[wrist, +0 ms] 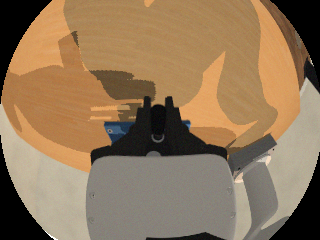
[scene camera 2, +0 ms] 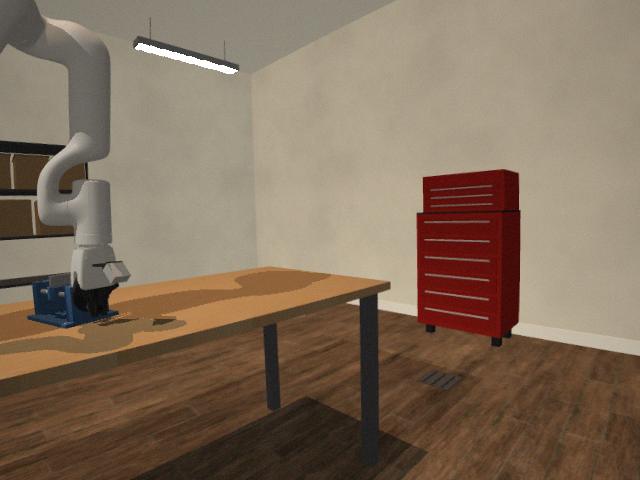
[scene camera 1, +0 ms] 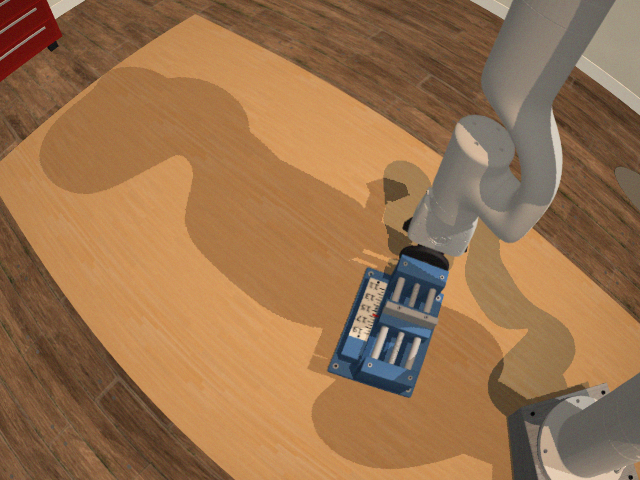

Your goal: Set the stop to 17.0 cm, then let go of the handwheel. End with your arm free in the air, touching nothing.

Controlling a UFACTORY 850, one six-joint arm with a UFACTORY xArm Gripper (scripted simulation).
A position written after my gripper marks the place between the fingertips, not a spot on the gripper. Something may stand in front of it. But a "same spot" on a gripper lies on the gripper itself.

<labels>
My gripper shows in the wrist view, in scene camera 2 and in scene camera 1 [426, 254]. One and the same spot on my gripper: [scene camera 2: 104, 292] is [wrist: 141, 140].
</labels>
